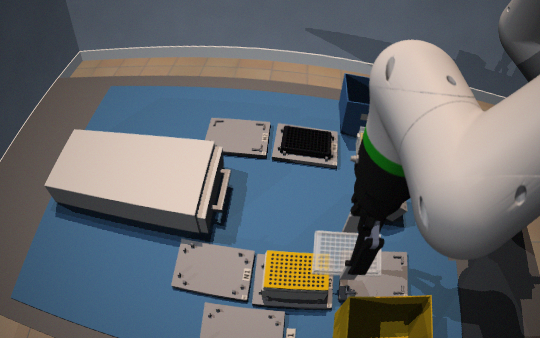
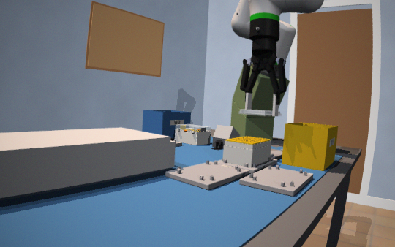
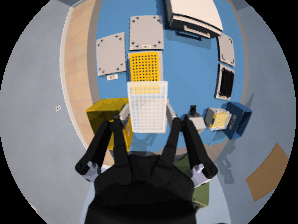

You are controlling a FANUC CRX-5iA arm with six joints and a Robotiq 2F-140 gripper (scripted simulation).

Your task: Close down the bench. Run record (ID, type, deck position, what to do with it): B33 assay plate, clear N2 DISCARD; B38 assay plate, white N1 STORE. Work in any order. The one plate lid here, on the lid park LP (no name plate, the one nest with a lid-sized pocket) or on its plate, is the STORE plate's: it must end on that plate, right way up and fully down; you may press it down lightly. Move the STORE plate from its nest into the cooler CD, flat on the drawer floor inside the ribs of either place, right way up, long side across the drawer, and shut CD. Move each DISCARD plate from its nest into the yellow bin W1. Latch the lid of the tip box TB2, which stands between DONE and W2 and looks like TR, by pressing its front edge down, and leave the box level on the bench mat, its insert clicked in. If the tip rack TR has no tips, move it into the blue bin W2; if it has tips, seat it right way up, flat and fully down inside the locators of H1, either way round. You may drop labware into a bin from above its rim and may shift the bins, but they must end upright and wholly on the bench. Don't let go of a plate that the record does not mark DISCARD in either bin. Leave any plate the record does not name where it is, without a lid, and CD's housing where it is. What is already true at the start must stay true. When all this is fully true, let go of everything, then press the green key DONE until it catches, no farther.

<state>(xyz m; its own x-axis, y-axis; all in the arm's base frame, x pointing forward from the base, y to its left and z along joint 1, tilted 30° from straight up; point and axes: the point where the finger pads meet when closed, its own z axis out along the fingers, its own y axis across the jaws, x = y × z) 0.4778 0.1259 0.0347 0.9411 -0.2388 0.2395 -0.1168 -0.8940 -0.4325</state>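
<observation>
Now: the tip rack TR 11 cm below my hand, 8 cm ahead of it and 1 cm to the right of it. The rest, counted from my hand: green key DONE (18 cm to the right, 17 cm behind, 10 cm below); then clear plate (2 cm below); then yellow bin W1 (15 cm to the left, 13 cm below, 8 cm behind).
</observation>
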